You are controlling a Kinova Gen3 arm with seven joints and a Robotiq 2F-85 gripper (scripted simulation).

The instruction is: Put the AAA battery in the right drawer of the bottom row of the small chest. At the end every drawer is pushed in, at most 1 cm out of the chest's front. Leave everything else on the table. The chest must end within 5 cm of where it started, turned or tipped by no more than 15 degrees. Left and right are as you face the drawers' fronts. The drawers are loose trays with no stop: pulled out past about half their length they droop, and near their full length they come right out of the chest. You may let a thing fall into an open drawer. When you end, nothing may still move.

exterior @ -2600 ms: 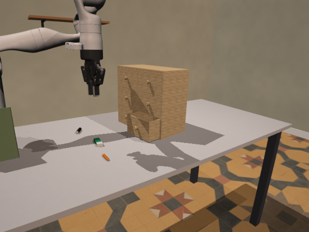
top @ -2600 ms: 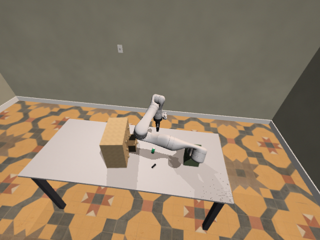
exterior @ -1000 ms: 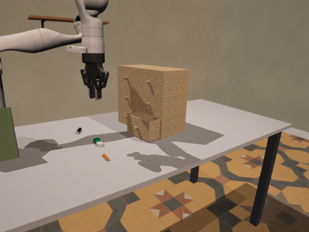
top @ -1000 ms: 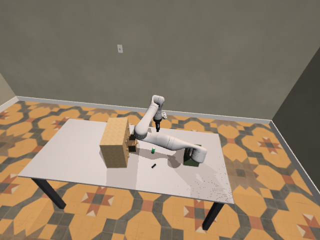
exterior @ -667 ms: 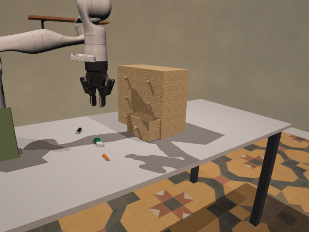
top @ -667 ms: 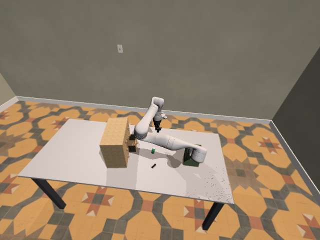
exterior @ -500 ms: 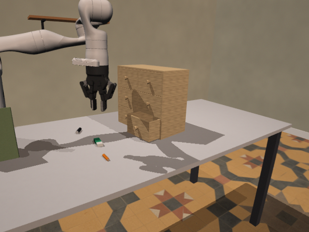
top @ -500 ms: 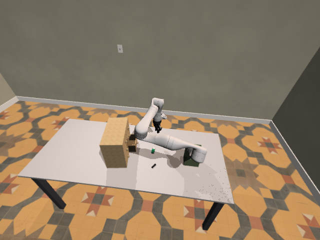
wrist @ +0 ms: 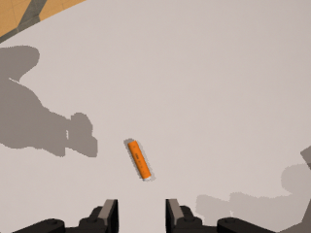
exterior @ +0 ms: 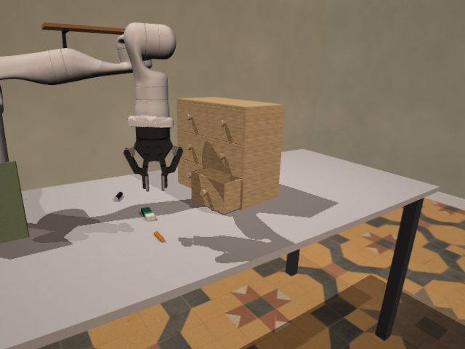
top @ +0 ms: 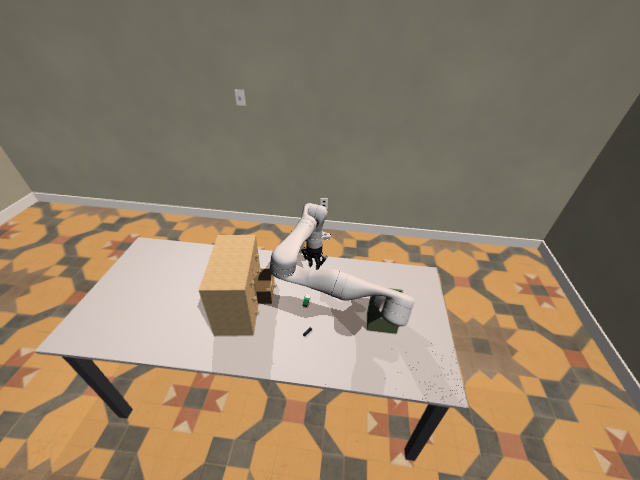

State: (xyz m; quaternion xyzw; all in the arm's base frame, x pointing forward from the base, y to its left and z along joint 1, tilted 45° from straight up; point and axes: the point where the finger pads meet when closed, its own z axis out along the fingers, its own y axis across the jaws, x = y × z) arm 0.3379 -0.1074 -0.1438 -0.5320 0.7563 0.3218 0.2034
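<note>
Now: hand 20 mm to the left of the orange AAA battery and 130 mm above it. Also, from my hand: white eraser 20 mm ahead, 110 mm to the left, 130 mm below; small black cylinder 20 mm behind, 290 mm to the left, 130 mm below.
</note>
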